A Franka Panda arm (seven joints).
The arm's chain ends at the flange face. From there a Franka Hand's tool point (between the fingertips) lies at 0.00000 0.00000 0.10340 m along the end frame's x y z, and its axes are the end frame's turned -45 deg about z.
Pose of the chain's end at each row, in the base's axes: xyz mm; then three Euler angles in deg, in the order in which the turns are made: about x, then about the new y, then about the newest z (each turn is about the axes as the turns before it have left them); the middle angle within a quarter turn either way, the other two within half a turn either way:
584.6, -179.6, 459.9, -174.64, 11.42, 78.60
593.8, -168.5, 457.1, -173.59, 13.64, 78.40
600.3, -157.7, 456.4, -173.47, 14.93, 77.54
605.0, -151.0, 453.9, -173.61, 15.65, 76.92
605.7, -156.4, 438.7, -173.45, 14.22, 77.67
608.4, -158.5, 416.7, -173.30, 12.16, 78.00
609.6, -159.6, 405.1, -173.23, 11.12, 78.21
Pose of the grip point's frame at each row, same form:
605.1, -170.1, 359.0, -174.64, 11.42, 33.60
618.2, -157.3, 357.2, -173.59, 13.64, 33.40
626.9, -146.3, 357.1, -173.47, 14.93, 32.54
632.9, -139.9, 355.0, -173.61, 15.65, 31.92
631.1, -145.0, 339.1, -173.45, 14.22, 32.67
630.2, -146.7, 316.3, -173.30, 12.16, 33.00
629.5, -147.6, 304.3, -173.23, 11.12, 33.21

